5 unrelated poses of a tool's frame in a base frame.
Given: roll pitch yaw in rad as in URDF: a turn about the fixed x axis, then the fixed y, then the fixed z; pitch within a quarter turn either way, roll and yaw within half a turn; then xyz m.
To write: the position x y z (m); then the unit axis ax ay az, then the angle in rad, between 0 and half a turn. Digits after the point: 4 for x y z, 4 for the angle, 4 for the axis.
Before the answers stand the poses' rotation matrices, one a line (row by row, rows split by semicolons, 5 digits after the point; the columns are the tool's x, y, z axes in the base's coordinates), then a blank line. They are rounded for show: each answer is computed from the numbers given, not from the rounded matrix.
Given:
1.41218 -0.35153 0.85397 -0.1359 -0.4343 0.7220
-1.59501 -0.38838 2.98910 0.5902 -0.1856 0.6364
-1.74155 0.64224 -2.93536 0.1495 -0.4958 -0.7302
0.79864 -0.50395 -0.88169 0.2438 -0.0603 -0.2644
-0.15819 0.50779 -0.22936 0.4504 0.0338 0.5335
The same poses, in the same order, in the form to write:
0.61682 -0.34247 0.70870; 0.70779 -0.15256 -0.68975; 0.34433 0.92706 0.14829
-0.91478 -0.37051 -0.16092; 0.14059 0.08144 -0.98671; 0.37869 -0.92525 -0.02241
-0.78379 0.54297 0.30142; -0.16397 0.28720 -0.94373; -0.59899 -0.78911 -0.13607
0.55680 0.31851 -0.76715; -0.67586 0.71062 -0.19550; 0.48289 0.62735 0.61095
0.85094 0.14992 0.50342; -0.19867 0.97907 0.04424; -0.48625 -0.13765 0.86291

-0.1359 -0.4343 0.7220 0.8240 0.1857 0.5353 1.7658
0.5902 -0.1856 0.6364 0.0824 -0.7236 0.6853 2.7595
0.1495 -0.4958 -0.7302 0.1339 0.7795 -0.6120 2.5258
0.2438 -0.0603 -0.2644 0.4580 -0.6957 -0.5534 1.1161
0.4504 0.0338 0.5335 -0.1708 0.9293 -0.3273 0.5615

